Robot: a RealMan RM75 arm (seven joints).
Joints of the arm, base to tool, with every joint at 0 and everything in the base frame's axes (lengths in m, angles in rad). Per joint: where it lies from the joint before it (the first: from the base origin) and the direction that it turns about. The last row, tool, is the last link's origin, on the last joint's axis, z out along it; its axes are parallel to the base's.
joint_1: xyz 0 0 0.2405 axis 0 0 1
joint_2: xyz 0 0 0 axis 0 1 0
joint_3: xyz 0 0 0.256 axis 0 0 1
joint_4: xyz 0 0 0 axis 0 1 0
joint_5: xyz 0 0 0.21 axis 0 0 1
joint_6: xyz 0 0 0 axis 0 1 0
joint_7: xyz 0 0 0.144 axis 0 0 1
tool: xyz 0 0 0
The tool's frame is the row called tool.
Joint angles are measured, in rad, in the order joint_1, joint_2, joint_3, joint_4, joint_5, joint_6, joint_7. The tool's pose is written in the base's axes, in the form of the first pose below.
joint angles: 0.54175, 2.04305, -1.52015, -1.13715, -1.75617, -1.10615, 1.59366
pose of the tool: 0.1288 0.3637 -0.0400 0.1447 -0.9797 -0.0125 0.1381
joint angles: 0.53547, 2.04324, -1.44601, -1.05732, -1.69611, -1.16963, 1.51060
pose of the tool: 0.1454 0.3635 -0.0335 0.1376 -0.9768 0.0046 0.1638
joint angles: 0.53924, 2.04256, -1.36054, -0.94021, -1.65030, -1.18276, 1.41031
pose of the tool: 0.1692 0.3699 -0.0278 0.1579 -0.9700 0.0287 0.1826
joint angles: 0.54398, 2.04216, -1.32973, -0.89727, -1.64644, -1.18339, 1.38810
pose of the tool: 0.1782 0.3723 -0.0266 0.1651 -0.9679 0.0417 0.1849
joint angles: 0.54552, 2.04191, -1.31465, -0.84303, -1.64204, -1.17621, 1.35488
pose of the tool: 0.1902 0.3718 -0.0300 0.1689 -0.9673 0.0541 0.1814
